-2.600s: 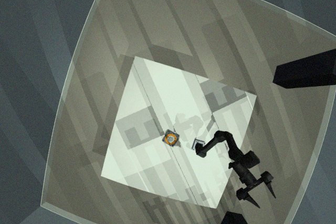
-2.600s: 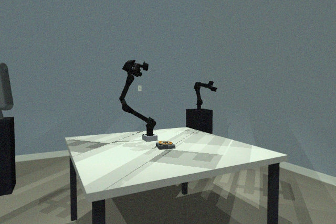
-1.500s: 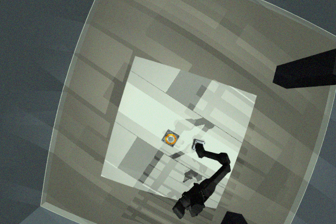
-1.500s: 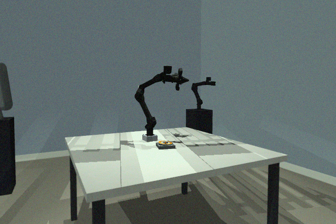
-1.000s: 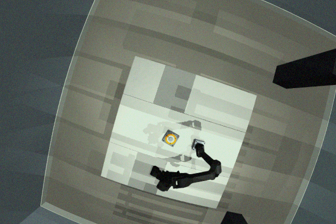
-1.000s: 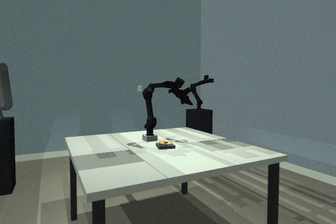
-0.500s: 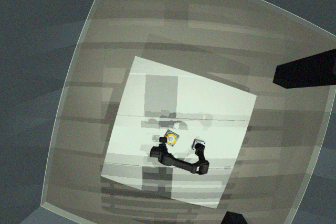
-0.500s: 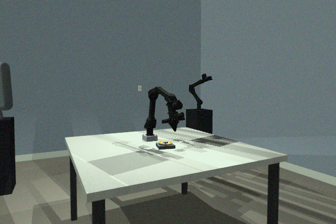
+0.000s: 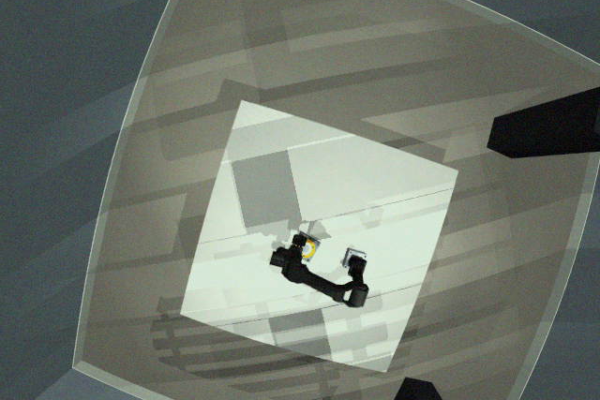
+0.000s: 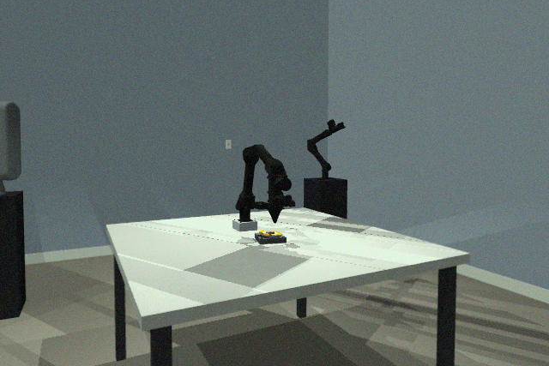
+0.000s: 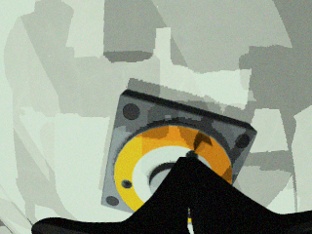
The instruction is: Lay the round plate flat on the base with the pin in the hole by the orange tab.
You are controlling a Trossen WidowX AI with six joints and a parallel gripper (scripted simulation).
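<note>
The round plate is 30 mm behind my gripper tip, 10 mm to the right of it and 50 mm below it. From my gripper tip the other things lie so: base: 50 mm behind, 70 mm below.
</note>
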